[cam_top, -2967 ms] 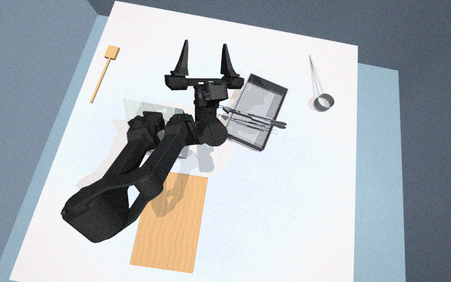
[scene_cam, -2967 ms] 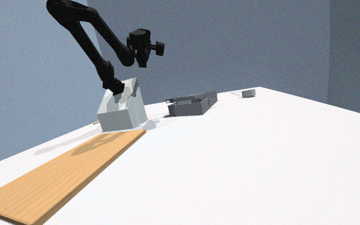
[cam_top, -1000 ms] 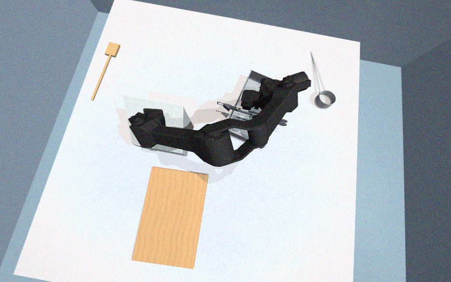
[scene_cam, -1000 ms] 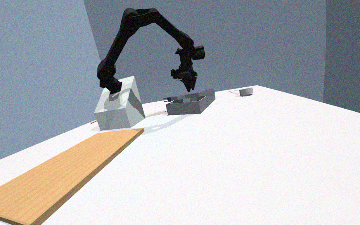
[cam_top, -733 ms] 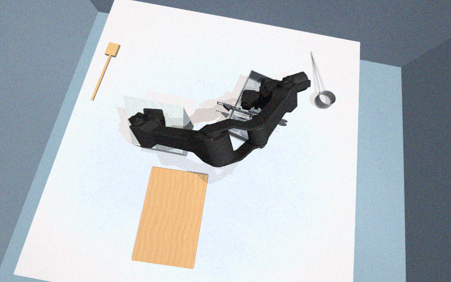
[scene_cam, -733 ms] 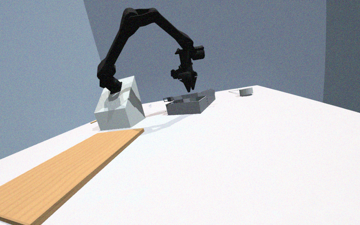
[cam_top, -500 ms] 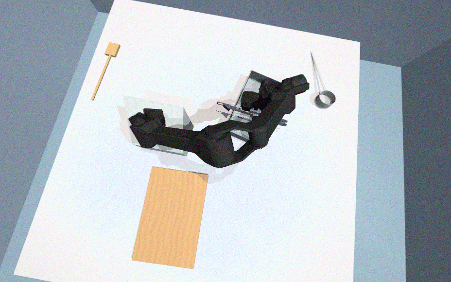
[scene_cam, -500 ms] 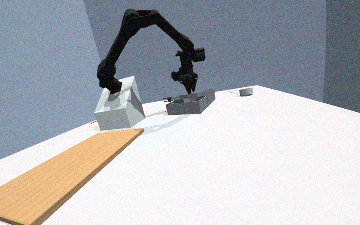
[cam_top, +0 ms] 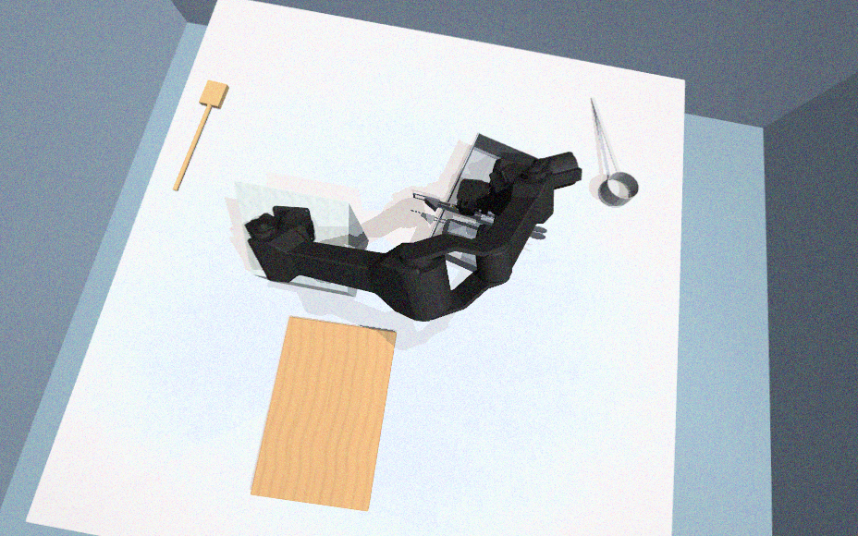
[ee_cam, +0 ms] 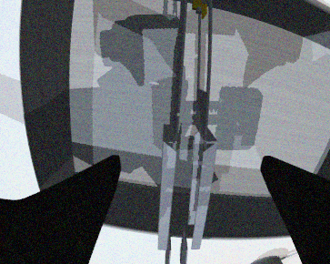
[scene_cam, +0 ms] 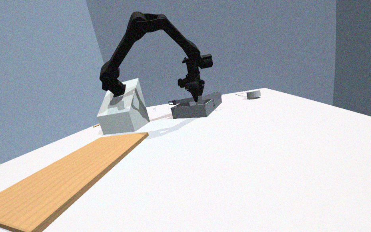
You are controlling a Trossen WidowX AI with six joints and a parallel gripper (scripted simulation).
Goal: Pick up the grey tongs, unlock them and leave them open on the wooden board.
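Right now my gripper tip is 4 cm to the right of the roasting tin and 3 cm above it. From my gripper tip the other things lie so: wooden board: 32 cm behind, 44 cm to the right, 5 cm below; then yellow lock piece: 8 cm behind, 1 cm to the left, 1 cm above.
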